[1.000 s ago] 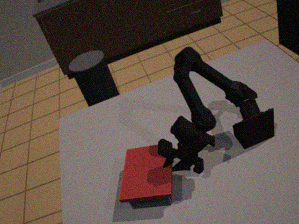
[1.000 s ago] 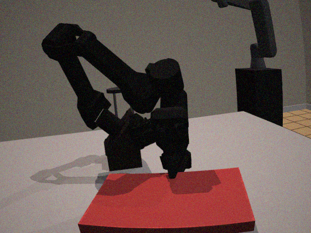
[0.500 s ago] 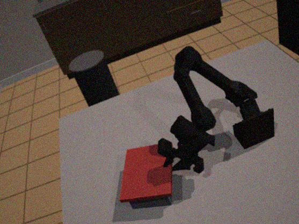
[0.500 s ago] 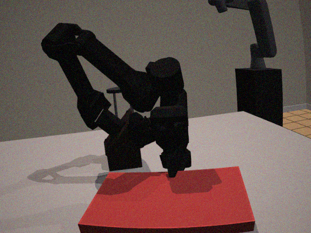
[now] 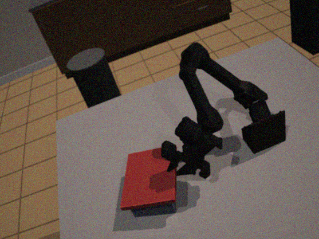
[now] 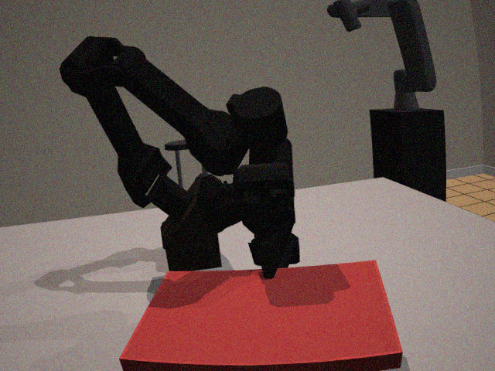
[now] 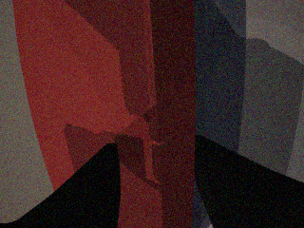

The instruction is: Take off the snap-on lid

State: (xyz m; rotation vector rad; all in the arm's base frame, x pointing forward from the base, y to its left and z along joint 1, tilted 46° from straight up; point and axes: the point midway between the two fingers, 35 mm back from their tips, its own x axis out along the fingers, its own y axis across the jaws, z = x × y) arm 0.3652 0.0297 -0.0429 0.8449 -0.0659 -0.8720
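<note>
Now: gripper tip 70 mm short of the lid and 30 mm to the left of it. The rest, counted from my gripper tip: storage box (70 mm ahead, 50 mm below, 30 mm to the right).
</note>
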